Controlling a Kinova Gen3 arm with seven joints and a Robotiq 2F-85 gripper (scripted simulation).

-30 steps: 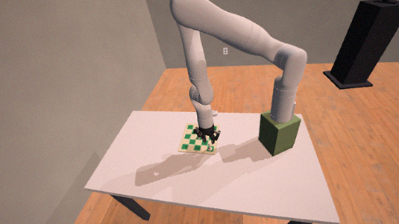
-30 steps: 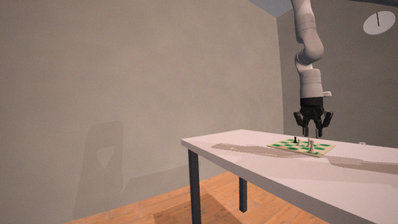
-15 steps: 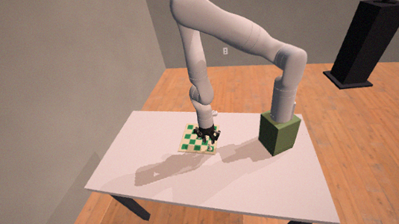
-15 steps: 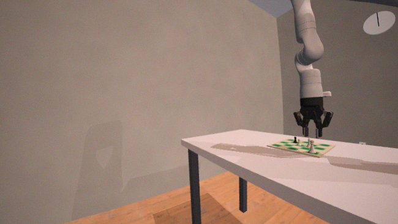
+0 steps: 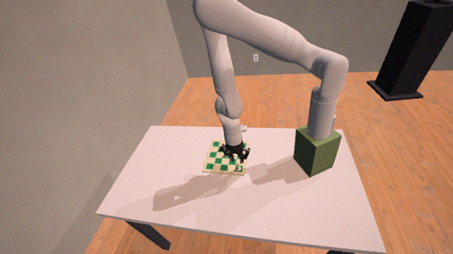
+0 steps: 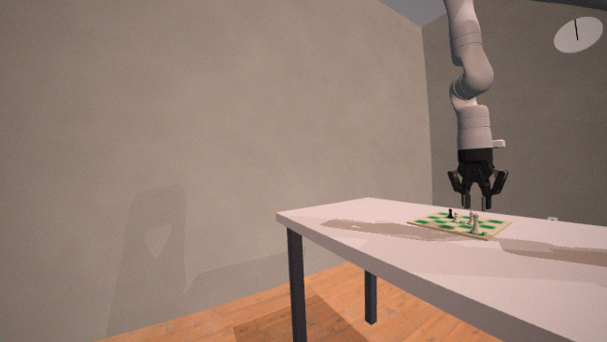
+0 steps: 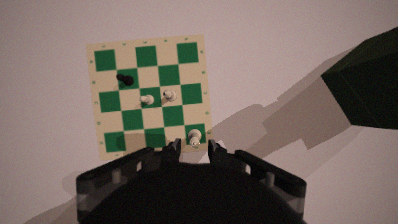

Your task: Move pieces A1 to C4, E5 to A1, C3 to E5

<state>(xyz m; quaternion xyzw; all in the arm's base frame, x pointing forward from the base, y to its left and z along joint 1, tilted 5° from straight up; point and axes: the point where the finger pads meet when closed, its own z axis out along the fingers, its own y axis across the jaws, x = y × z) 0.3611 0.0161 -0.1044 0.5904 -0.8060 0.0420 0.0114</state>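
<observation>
The tall white piece lies 50 mm below my hand. Also, from my hand: black pawn: 90 mm ahead, 130 mm to the right, 70 mm below; then chessboard: 60 mm ahead, 90 mm to the right, 80 mm below.
</observation>
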